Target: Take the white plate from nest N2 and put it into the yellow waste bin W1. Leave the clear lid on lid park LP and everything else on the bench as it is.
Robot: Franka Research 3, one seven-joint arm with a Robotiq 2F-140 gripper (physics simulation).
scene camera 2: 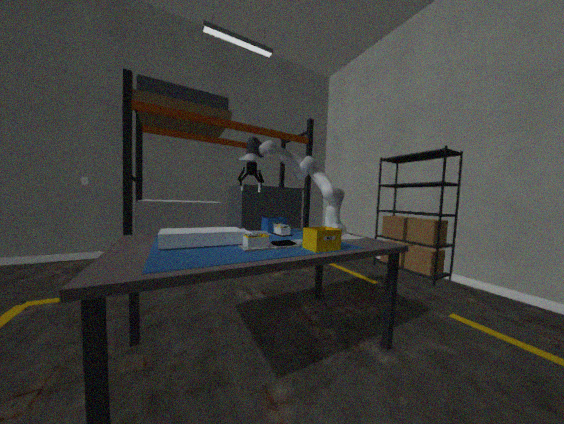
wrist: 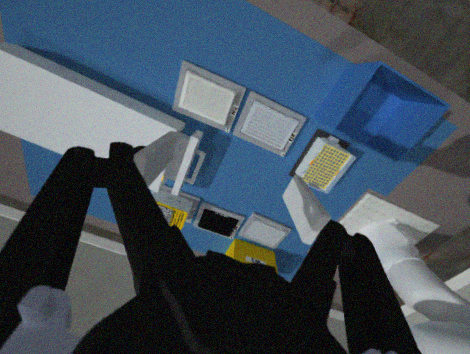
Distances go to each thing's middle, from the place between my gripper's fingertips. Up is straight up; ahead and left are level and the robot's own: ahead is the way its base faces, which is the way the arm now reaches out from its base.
Labels:
Now: hand 30 cm short of the long white box (scene camera 2: 168, 238), 20 cm to the right of it and 29 cm above it. The rest, counted from my hand: yellow-edged rack (wrist: 175, 209) 7 cm ahead, 38 cm to the left, 28 cm below.

